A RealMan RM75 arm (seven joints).
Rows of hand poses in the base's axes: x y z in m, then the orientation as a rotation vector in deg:
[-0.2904 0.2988 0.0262 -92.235 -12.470 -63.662]
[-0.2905 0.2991 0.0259 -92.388 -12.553 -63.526]
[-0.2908 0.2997 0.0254 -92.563 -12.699 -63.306]
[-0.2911 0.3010 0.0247 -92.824 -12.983 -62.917]
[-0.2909 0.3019 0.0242 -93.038 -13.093 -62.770]
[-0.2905 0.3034 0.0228 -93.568 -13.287 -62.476]
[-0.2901 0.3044 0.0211 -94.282 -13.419 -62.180]
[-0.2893 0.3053 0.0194 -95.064 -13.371 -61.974]
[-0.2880 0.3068 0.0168 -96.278 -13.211 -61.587]
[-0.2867 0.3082 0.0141 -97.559 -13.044 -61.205]
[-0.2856 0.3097 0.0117 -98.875 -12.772 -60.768]
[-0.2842 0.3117 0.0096 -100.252 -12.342 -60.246]
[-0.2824 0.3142 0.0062 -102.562 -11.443 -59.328]
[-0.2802 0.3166 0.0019 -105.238 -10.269 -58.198]
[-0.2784 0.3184 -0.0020 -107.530 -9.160 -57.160]
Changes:
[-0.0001 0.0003 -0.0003 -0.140 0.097 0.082]
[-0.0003 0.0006 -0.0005 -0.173 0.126 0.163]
[-0.0003 0.0013 -0.0007 -0.278 0.193 0.317]
[0.0002 0.0009 -0.0005 -0.202 0.111 0.083]
[0.0004 0.0015 -0.0014 -0.478 0.269 0.118]
[0.0004 0.0010 -0.0017 -0.603 0.361 0.024]
[0.0008 0.0009 -0.0017 -0.596 0.410 -0.155]
[0.0013 0.0015 -0.0026 -0.880 0.715 -0.250]
[0.0013 0.0014 -0.0027 -0.937 0.732 -0.282]
[0.0011 0.0015 -0.0024 -0.916 0.820 -0.324]
[0.0014 0.0020 -0.0021 -0.891 0.958 -0.388]
[0.0018 0.0025 -0.0034 -1.427 1.696 -0.738]
[0.0022 0.0024 -0.0043 -1.613 2.039 -0.910]
[0.0018 0.0018 -0.0039 -1.351 1.813 -0.816]

